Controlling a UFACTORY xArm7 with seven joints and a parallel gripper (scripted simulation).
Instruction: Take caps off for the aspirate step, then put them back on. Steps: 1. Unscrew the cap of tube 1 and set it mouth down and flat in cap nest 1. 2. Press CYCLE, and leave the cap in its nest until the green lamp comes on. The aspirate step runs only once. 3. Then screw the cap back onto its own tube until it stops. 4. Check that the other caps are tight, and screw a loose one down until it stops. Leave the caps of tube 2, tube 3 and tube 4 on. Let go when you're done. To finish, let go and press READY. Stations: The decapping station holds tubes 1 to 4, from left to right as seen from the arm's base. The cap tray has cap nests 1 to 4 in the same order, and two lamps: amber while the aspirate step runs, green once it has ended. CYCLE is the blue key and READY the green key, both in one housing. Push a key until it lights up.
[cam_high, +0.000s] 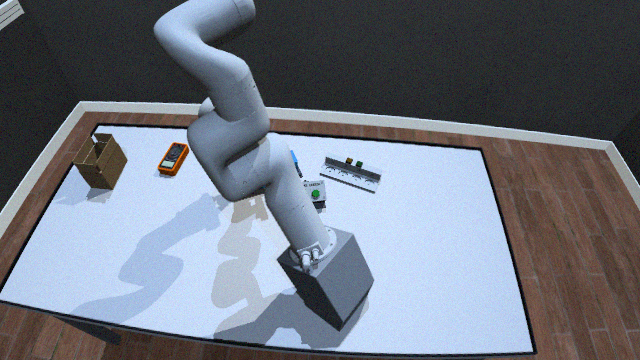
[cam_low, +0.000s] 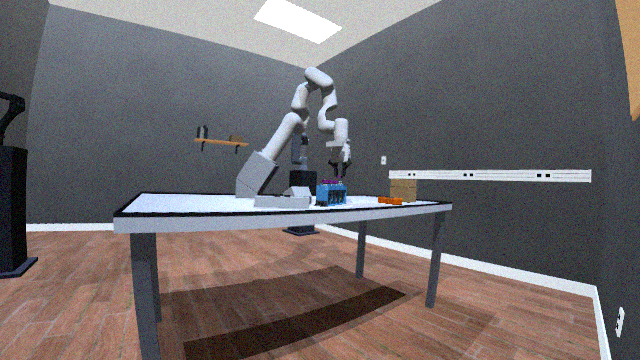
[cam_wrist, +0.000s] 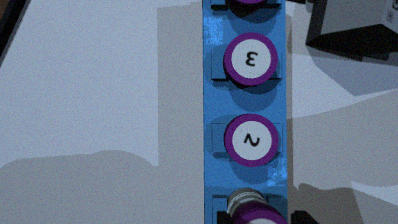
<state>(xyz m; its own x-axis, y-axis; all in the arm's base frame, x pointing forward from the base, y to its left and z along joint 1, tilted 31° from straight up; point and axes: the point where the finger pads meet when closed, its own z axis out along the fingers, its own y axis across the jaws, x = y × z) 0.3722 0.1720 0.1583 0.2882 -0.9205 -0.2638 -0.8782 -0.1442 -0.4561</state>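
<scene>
Right now my hand is 80 mm past the grey key housing, 230 mm to the left of it and 110 mm above it.
</scene>
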